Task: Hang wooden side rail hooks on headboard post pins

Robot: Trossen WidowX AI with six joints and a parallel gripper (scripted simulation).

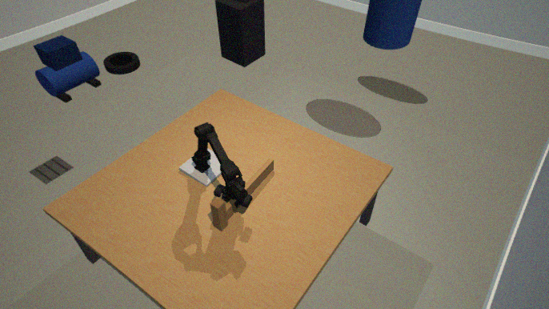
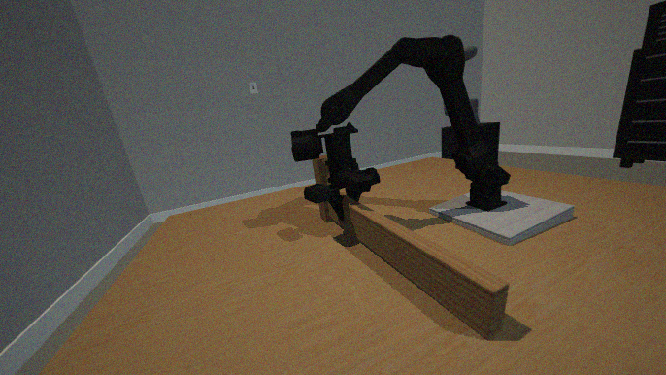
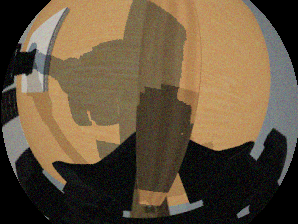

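My gripper tip is now 1 cm short of the wooden headboard post, 11 cm to the left of it and 5 cm below it.
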